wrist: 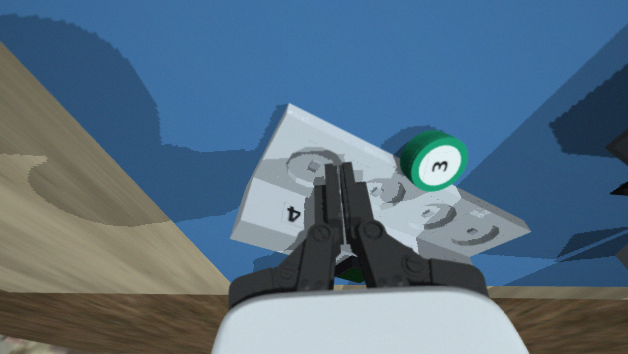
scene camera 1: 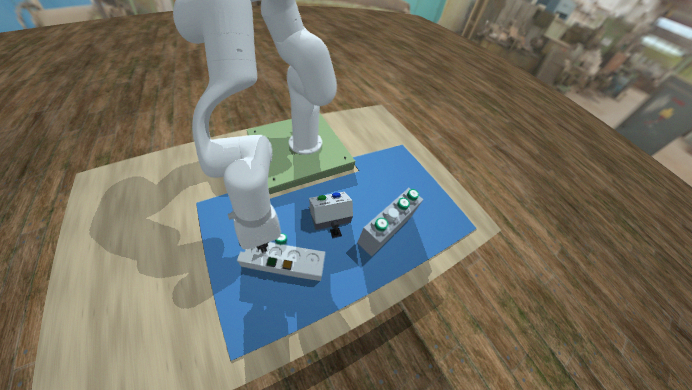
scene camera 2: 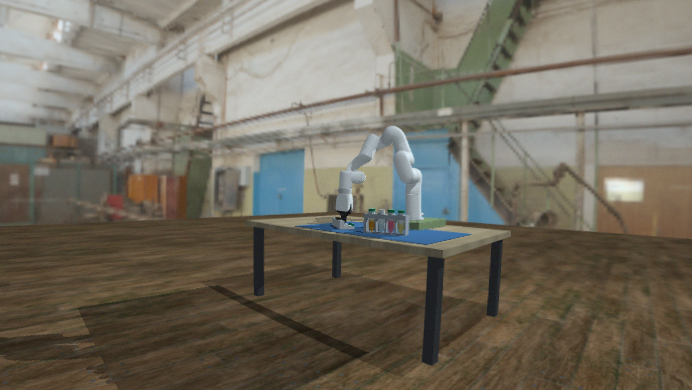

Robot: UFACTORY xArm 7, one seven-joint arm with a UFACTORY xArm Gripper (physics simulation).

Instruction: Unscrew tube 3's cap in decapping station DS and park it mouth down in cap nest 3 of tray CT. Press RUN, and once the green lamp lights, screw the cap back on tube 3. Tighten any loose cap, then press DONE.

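Where they show: gripper, fingertip midpoint: [wrist: 338, 178] [scene camera 1: 262, 247]; arm's base, link origin: [scene camera 1: 305, 143] [scene camera 2: 413, 219].
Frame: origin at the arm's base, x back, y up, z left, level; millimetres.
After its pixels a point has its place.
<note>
Green cap 3 [scene camera 1: 281, 238] {x -334, y -18, z -212 mm} [wrist: 434, 161] {x -325, y -19, z -215 mm} is off its nest at the back long edge of white tray CT [scene camera 1: 307, 268] {x -453, y 6, z -183 mm} [scene camera 2: 342, 225] {x -473, y -18, z -151 mm} [wrist: 265, 196] {x -346, y -15, z -317 mm}, with its numbered white face up; whether it leans on the edge or rests on the mat is unclear. My gripper [scene camera 1: 262, 247] {x -339, y -22, z -269 mm} [scene camera 2: 344, 218] {x -339, y -22, z -269 mm} [wrist: 338, 178] {x -339, y -22, z -269 mm} is shut and empty, low over the tray between nest 4 [wrist: 306, 167] {x -338, y -33, z -290 mm} and nest 3 [wrist: 377, 191] {x -363, y -31, z -241 mm}. The rack, station DS [scene camera 1: 370, 243] {x -465, y 16, z -1 mm} [scene camera 2: 406, 226] {x -408, y 5, z 211 mm}, holds three green-capped tubes and one uncapped tube [scene camera 1: 393, 215] {x -441, y 80, z 71 mm} [scene camera 2: 381, 213].
A grey box [scene camera 1: 331, 214] {x -337, y 17, z -58 mm} with a green button [scene camera 1: 322, 198] {x -287, y 36, z -64 mm} and a blue button [scene camera 1: 336, 195] {x -290, y 31, z -19 mm} stands between tray and rack. A small black part [scene camera 1: 335, 232] {x -374, y -31, z -58 mm} is in front of it. The tray's front has a dark green square [scene camera 1: 271, 261] {x -402, y 15, z -260 mm} and an amber square [scene camera 1: 287, 264] {x -425, y 15, z -226 mm}.
</note>
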